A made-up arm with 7 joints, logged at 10 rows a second.
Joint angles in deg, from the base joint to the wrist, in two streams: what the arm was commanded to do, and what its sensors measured. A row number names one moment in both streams.
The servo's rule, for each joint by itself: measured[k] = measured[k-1] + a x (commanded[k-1-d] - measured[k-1]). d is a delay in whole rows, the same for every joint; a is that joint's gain. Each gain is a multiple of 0.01, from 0.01 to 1. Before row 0 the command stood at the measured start. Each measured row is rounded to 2 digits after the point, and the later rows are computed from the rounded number. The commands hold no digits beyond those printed.
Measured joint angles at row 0:
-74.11 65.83 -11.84 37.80 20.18 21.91 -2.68
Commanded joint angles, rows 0 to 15:
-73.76 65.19 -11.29 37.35 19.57 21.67 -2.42
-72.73 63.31 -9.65 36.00 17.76 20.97 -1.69
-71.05 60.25 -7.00 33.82 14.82 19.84 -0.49
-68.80 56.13 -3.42 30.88 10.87 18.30 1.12
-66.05 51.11 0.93 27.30 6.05 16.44 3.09
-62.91 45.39 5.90 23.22 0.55 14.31 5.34
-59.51 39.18 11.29 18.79 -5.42 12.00 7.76
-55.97 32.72 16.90 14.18 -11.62 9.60 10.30
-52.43 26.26 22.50 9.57 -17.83 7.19 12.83
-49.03 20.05 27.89 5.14 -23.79 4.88 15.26
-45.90 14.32 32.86 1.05 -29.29 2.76 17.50
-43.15 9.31 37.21 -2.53 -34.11 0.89 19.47
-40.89 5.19 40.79 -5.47 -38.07 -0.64 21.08
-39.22 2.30 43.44 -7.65 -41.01 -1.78 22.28
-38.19 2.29 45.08 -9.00 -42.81 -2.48 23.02
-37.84 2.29 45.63 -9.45 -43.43 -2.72 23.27
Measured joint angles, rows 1 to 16:
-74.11 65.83 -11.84 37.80 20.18 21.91 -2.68
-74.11 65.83 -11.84 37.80 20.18 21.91 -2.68
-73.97 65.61 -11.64 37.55 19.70 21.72 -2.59
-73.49 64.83 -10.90 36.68 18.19 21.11 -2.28
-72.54 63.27 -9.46 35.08 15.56 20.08 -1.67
-71.08 60.84 -7.23 32.73 11.90 18.64 -0.72
-69.12 57.53 -4.21 29.69 7.34 16.86 0.58
-66.70 53.40 -0.47 26.07 2.04 14.79 2.20
-63.90 48.57 3.88 21.99 -3.78 12.53 4.09
-60.81 43.18 8.70 17.62 -9.90 10.16 6.20
-57.54 37.43 13.81 13.11 -16.09 7.75 8.45
-54.22 31.52 19.02 8.65 -22.10 5.43 10.77
-50.98 25.67 24.14 4.39 -27.71 3.27 13.06
-47.93 20.11 28.98 0.51 -32.70 1.34 15.24
-45.18 15.04 33.35 -2.84 -36.89 -0.26 17.23
-42.86 10.71 37.08 -5.53 -40.10 -1.49 18.95
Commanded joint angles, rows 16 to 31:
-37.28 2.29 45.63 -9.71 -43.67 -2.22 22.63
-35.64 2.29 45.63 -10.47 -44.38 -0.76 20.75
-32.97 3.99 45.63 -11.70 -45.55 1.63 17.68
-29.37 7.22 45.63 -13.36 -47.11 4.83 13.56
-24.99 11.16 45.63 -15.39 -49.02 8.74 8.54
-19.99 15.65 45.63 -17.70 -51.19 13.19 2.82
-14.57 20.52 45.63 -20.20 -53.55 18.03 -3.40
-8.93 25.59 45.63 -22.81 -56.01 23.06 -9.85
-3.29 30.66 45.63 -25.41 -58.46 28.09 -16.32
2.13 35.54 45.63 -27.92 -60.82 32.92 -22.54
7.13 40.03 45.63 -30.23 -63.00 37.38 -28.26
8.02 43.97 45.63 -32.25 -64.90 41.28 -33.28
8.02 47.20 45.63 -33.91 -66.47 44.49 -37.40
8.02 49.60 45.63 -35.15 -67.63 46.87 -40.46
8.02 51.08 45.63 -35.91 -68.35 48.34 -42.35
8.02 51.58 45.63 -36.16 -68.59 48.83 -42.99
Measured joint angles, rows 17 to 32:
-41.04 7.85 40.04 -7.47 -42.21 -2.29 20.33
-39.79 5.96 42.11 -8.58 -43.16 -2.64 21.33
-38.81 4.71 43.41 -9.21 -43.56 -2.30 21.77
-37.57 3.89 44.23 -9.92 -44.20 -1.05 21.42
-35.78 3.92 44.75 -10.92 -45.25 1.12 20.15
-33.28 5.04 45.08 -12.29 -46.70 4.13 17.91
-30.05 7.12 45.28 -14.03 -48.51 7.86 14.72
-26.13 10.02 45.41 -16.09 -50.60 12.18 10.67
-21.62 13.59 45.49 -18.39 -52.90 16.92 5.89
-16.67 17.67 45.54 -20.87 -55.33 21.89 0.54
-11.45 22.09 45.57 -23.41 -57.77 26.91 -5.19
-6.15 26.66 45.59 -25.94 -60.15 31.78 -11.09
-0.97 31.21 45.60 -28.34 -62.37 36.32 -16.93
2.54 35.55 45.61 -30.53 -64.34 40.34 -22.49
4.68 39.51 45.62 -32.42 -66.00 43.70 -27.56
5.98 42.94 45.62 -33.95 -67.27 46.27 -31.95

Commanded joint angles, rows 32 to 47:
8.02 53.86 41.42 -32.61 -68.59 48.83 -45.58
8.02 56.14 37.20 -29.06 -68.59 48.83 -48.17
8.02 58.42 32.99 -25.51 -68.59 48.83 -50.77
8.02 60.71 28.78 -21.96 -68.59 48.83 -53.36
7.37 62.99 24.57 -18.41 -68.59 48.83 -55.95
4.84 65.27 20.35 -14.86 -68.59 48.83 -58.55
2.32 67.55 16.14 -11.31 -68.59 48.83 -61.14
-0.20 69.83 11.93 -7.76 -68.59 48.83 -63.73
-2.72 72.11 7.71 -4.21 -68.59 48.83 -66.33
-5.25 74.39 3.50 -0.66 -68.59 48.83 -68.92
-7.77 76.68 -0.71 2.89 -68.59 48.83 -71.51
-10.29 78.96 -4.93 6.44 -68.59 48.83 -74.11
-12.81 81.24 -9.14 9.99 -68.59 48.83 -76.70
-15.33 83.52 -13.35 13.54 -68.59 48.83 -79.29
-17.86 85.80 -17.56 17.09 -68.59 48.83 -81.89
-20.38 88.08 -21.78 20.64 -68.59 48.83 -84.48
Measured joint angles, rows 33 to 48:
6.78 45.71 45.62 -35.05 -68.11 47.95 -35.49
7.26 47.71 45.62 -35.67 -68.48 48.66 -38.04
7.56 49.80 44.07 -33.96 -68.57 48.80 -40.60
7.74 51.96 41.53 -31.22 -68.59 48.82 -43.17
7.85 54.16 38.37 -28.02 -68.59 48.83 -45.75
7.92 56.39 34.82 -24.63 -68.59 48.83 -48.34
7.71 58.63 31.03 -21.15 -68.59 48.83 -50.93
6.59 60.89 27.08 -17.63 -68.59 48.83 -53.52
4.92 63.15 23.03 -14.09 -68.59 48.83 -56.11
2.92 65.42 18.92 -10.55 -68.59 48.83 -58.70
0.72 67.69 14.77 -7.00 -68.59 48.83 -61.29
-1.61 69.97 10.60 -3.45 -68.59 48.83 -63.88
-4.01 72.25 6.42 0.10 -68.59 48.83 -66.47
-6.46 74.53 2.22 3.65 -68.59 48.83 -69.07
-8.94 76.81 -1.98 7.20 -68.59 48.83 -71.66
-11.43 79.09 -6.19 10.75 -68.59 48.83 -74.25

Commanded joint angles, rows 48 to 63:
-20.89 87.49 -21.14 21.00 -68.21 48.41 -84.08
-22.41 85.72 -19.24 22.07 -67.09 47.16 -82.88
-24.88 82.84 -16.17 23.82 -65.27 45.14 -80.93
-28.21 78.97 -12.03 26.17 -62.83 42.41 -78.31
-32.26 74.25 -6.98 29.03 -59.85 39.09 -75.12
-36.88 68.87 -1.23 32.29 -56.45 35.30 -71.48
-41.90 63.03 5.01 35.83 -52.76 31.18 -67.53
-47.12 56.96 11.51 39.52 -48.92 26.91 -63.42
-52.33 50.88 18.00 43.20 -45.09 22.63 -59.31
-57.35 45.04 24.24 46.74 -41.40 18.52 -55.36
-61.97 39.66 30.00 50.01 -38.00 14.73 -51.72
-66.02 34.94 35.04 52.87 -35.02 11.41 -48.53
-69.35 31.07 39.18 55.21 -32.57 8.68 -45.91
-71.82 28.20 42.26 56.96 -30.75 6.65 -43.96
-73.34 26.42 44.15 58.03 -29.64 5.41 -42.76
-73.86 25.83 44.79 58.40 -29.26 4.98 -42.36
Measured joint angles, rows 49 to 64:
-13.94 81.37 -10.40 14.30 -68.59 48.83 -76.85
-16.45 83.65 -14.61 17.85 -68.59 48.83 -79.44
-18.18 84.96 -17.03 19.61 -68.29 48.49 -81.02
-19.83 85.22 -17.85 20.99 -67.35 47.41 -81.65
-21.80 84.41 -17.23 22.57 -65.73 45.57 -81.41
-24.30 82.56 -15.31 24.59 -63.47 43.01 -80.36
-27.40 79.73 -12.23 27.08 -60.65 39.83 -78.58
-31.10 76.04 -8.16 30.00 -57.37 36.16 -76.17
-35.31 71.62 -3.29 33.26 -53.77 32.13 -73.23
-39.92 66.64 2.19 36.77 -49.99 27.90 -69.89
-44.76 61.28 8.04 40.37 -46.17 23.63 -66.29
-49.67 55.76 14.03 43.94 -42.45 19.49 -62.57
-54.47 50.29 19.94 47.34 -38.98 15.63 -58.88
-58.97 45.07 25.53 50.44 -35.89 12.21 -55.36
-63.02 40.31 30.58 53.11 -33.30 9.35 -52.15
-66.45 36.19 34.90 55.27 -31.31 7.16 -49.37

